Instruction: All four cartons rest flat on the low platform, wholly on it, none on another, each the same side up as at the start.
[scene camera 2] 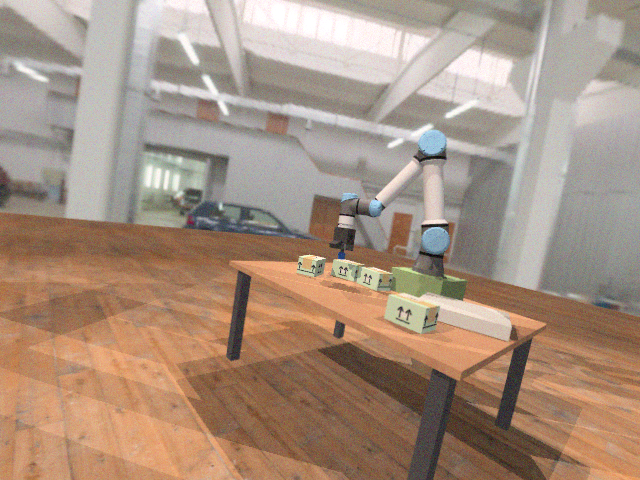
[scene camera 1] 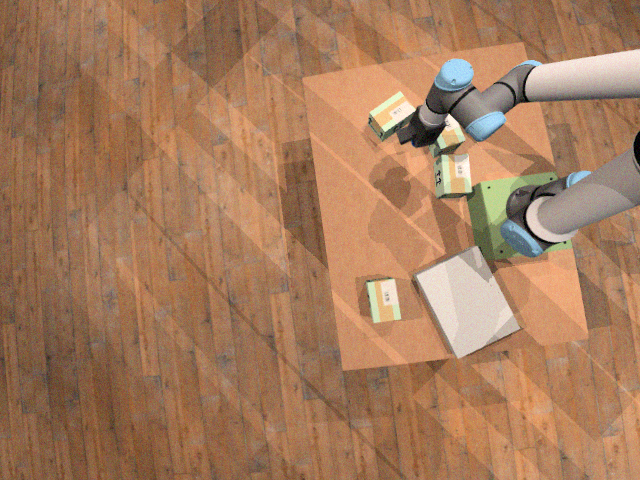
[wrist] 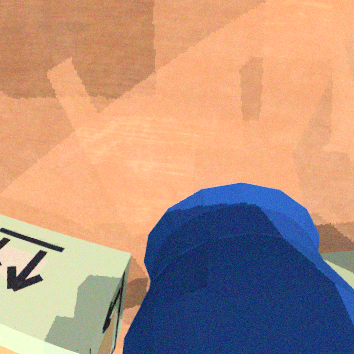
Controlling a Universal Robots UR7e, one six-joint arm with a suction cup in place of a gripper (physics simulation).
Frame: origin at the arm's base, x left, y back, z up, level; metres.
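Seen in the pictures: hand, tool point: [scene camera 2: 341,259] [wrist: 232,263]; arm's base, link origin: [scene camera 2: 427,272].
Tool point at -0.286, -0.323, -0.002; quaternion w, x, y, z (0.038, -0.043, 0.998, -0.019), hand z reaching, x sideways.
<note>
Pixels of each thing's top centre, then the offset from my tool point to it, as dx, dy, dz. Level surfaces: height alone.
- low grey-white platform, top centre: [scene camera 1: 468,302] [scene camera 2: 463,307] +0.571, +0.096, -0.058
- second carton, top centre: [scene camera 1: 445,127] [scene camera 2: 349,262] -0.048, +0.121, -0.024
- third carton, top centre: [scene camera 1: 456,173] [scene camera 2: 376,270] +0.124, +0.124, -0.024
- fourth carton, top centre: [scene camera 2: 414,299] [scene camera 1: 384,300] +0.518, -0.196, -0.024
- table, surface height: dz -0.106
The four light green and orange cartons stand on the table, off the low grey-white platform [scene camera 1: 454,304] [scene camera 2: 471,316]. One carton [scene camera 1: 391,116] [scene camera 2: 310,266] is at the far end. A second carton [scene camera 1: 451,137] [scene camera 2: 345,270] [wrist: 344,261] is partly hidden by the tool in the top scene view and mostly hidden by the cup in the wrist view. A third carton [scene camera 1: 453,175] [scene camera 2: 375,279] [wrist: 65,270] stands beside the green base. A fourth carton [scene camera 1: 383,300] [scene camera 2: 410,313] is near the platform. My blue suction cup [scene camera 2: 341,255] [wrist: 232,220] is off, low over the second carton; contact cannot be told.
The green base block [scene camera 1: 485,206] [scene camera 2: 413,281] under the arm stands close to the third carton and near a platform corner. The table [scene camera 1: 356,248] [scene camera 2: 330,299] carries everything. The platform reaches the table's near edge in the top scene view.
</note>
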